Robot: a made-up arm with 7 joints.
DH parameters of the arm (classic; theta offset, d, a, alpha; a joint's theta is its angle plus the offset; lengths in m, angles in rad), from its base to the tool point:
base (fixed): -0.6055 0 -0.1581 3.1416
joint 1: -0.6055 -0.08 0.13 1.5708
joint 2: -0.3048 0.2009 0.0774 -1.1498
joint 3: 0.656 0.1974 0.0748 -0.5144
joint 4: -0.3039 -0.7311 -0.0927 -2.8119
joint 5: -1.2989 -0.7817 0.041 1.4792
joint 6: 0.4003 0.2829 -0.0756 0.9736
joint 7: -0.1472 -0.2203 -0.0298 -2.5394
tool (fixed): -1.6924 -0.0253 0 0
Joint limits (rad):
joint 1: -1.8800..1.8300
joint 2: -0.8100..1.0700
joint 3: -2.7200..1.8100
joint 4: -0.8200..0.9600
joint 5: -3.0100..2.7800
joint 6: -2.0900..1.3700
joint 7: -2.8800..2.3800
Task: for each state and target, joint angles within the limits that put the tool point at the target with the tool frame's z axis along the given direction. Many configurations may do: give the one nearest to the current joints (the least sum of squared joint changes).
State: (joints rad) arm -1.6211 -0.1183 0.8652 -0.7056 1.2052 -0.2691 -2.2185
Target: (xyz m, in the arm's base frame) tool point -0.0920 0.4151 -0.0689 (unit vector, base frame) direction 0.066 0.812 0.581
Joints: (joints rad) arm -0.7692 0.6084 0.9473 -0.6800 1.9417 -0.3912 -2.5379
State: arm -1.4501 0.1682 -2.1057 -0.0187 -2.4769 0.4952 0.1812
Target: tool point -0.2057 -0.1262 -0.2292 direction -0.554 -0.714 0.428
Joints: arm -1.8800 0.7560 -2.2575 -0.7069 -2.0774 0.9756 0.0159
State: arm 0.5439 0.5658 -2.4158 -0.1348 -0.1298 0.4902 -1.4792
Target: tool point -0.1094 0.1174 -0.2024 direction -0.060 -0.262 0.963
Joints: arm -0.4173 0.5874 -2.7200 0.3971 0.5453 0.0088 -1.0108
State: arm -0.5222 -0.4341 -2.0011 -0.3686 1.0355 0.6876 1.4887
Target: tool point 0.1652 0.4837 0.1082 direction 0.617 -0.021 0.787
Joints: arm -0.3747 -0.4906 -2.6007 -0.8200 1.6033 0.7660 1.4277
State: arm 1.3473 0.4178 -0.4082 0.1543 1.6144 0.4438 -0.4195
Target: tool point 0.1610 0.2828 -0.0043 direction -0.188 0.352 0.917
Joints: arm 1.3988 0.9919 -0.5507 -0.1245 1.0452 0.7611 0.2507
